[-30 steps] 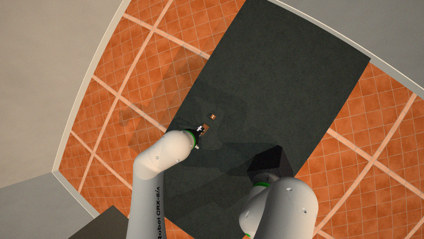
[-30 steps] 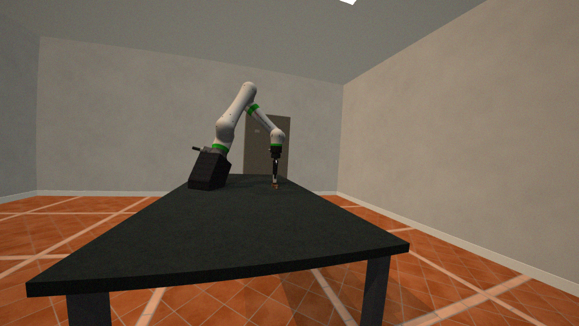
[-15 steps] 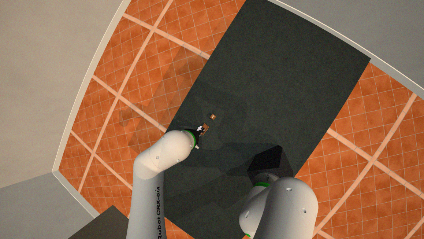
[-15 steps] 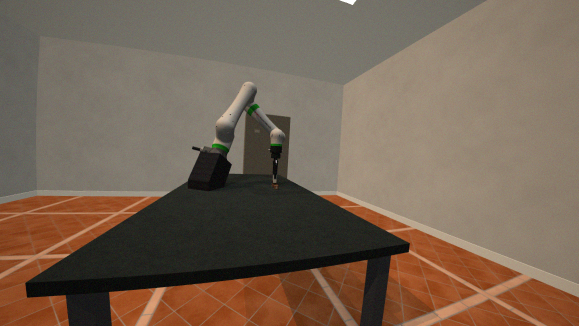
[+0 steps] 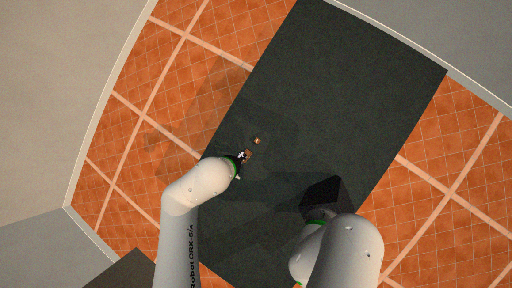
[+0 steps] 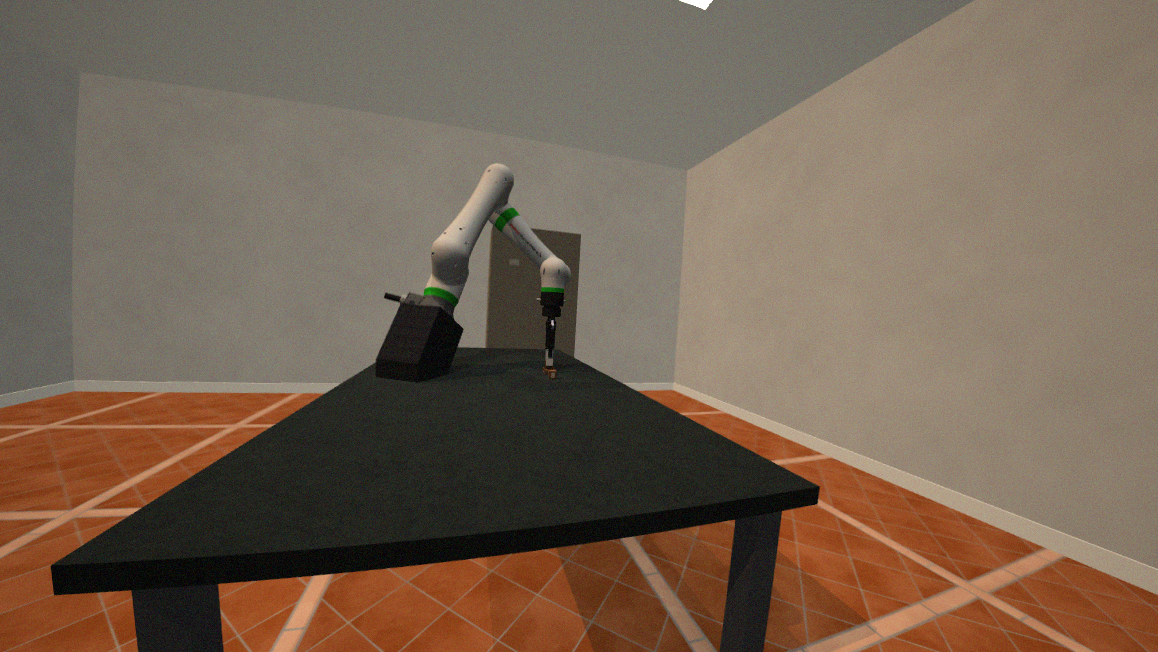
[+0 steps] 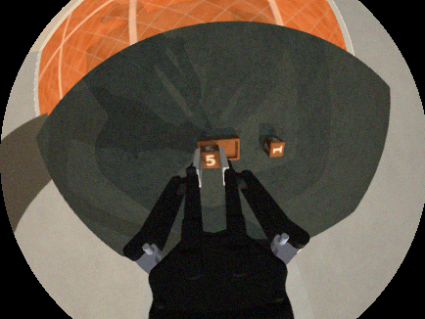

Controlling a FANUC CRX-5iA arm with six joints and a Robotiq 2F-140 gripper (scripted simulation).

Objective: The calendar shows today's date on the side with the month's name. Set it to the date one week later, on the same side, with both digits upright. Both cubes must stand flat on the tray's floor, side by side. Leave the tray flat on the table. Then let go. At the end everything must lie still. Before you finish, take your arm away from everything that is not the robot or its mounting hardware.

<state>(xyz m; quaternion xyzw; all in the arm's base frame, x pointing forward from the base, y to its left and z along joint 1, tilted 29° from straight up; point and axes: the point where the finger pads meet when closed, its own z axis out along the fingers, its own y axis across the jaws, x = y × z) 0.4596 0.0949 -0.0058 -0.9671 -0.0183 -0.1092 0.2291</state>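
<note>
Now: the brown tray 2 cm to the right of my hand and 5 cm below it. The rest, counted from my hand: brown cube 3 cm below.
</note>
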